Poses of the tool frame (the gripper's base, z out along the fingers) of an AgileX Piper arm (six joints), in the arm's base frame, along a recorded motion.
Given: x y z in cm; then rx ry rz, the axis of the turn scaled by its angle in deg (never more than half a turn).
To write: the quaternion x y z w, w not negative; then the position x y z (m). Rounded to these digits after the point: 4 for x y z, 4 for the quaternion.
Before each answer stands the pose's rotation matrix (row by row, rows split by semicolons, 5 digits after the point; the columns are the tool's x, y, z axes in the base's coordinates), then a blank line. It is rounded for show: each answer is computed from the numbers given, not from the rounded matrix.
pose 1, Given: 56.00, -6.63, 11.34, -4.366, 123.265, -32.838
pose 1, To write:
-0.60880 0.15052 0.77892; -0.25694 0.89151 -0.37310; -0.75057 -0.42727 -0.50407

-0.0307, 0.8667, -0.2309, 0.4412, 0.5600, -0.0663, 0.1134
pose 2, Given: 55.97, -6.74, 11.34, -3.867, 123.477, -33.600
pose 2, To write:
-0.61454 0.15966 0.77256; -0.25382 0.88722 -0.38526; -0.74694 -0.43284 -0.50470

-0.0272, 0.8670, -0.2359, 0.4382, 0.5597, -0.0674, 0.1134
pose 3, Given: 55.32, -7.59, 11.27, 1.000, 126.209, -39.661
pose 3, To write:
-0.67289 0.23380 0.70182; -0.20968 0.84955 -0.48405; -0.70941 -0.47286 -0.52263

0.0069, 0.8725, -0.2742, 0.4044, 0.5532, -0.0759, 0.1127
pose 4, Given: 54.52, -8.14, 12.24, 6.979, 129.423, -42.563
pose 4, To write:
-0.71991 0.29877 0.62647; -0.13139 0.82763 -0.54568; -0.68152 -0.47515 -0.55656

0.0475, 0.8809, -0.2897, 0.3712, 0.5452, -0.0814, 0.1224
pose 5, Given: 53.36, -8.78, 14.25, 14.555, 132.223, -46.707
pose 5, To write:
-0.75802 0.38062 0.52965; -0.03651 0.78603 -0.61711; -0.65120 -0.48712 -0.58193

0.0973, 0.8840, -0.3123, 0.3339, 0.5336, -0.0878, 0.1425
